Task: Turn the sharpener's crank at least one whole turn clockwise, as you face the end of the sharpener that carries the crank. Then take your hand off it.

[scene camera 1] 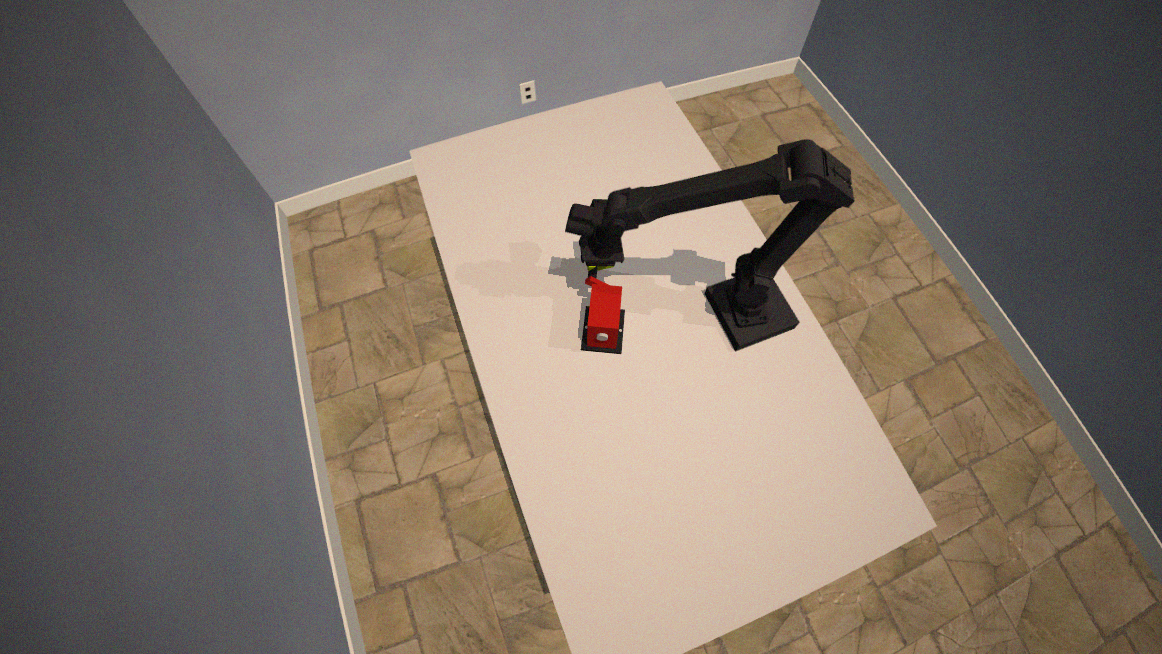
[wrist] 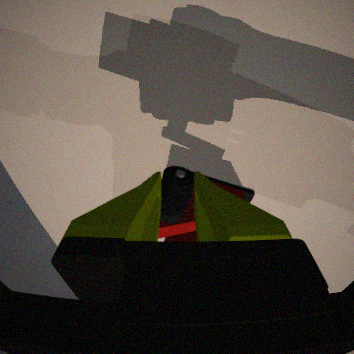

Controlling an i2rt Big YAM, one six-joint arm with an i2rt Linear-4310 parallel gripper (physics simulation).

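Pixels of known places: gripper, fingertip midpoint: (scene camera 1: 592, 268) (wrist: 177, 179); arm's base, link origin: (scene camera 1: 746, 305).
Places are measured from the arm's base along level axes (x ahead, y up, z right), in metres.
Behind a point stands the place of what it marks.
Observation:
The red sharpener (scene camera 1: 605, 307) {z 0.011, x 0.378, y 0.090 m} stands on its black base on the white table in the scene view. Its crank end faces the far wall. The red crank arm (scene camera 1: 591, 281) {z 0.116, x 0.399, y 0.096 m} slants up and to the left from that end, above the body's top. My gripper (scene camera 1: 592, 270) {z 0.134, x 0.387, y 0.073 m} (wrist: 177, 179) {z 0.134, x 0.387, y 0.073 m} points down at the crank and is shut on its black handle (wrist: 174, 202) {z 0.122, x 0.387, y 0.084 m}, which sits between the green fingers in the wrist view. A dark red part of the sharpener (wrist: 234, 191) {z 0.064, x 0.338, y -0.021 m} shows behind the right finger. Much of the crank is hidden by the fingers and gripper body.
The white table (scene camera 1: 691, 454) {z -0.346, x 0.231, y -0.038 m} carries the sharpener and, to the right, the arm's black base (scene camera 1: 776, 320) {z -0.055, x -0.066, y 0.001 m}. The arm reaches over the table from there. Grey walls stand around the tiled floor (scene camera 1: 406, 528), with a socket (scene camera 1: 527, 91) on the far wall.

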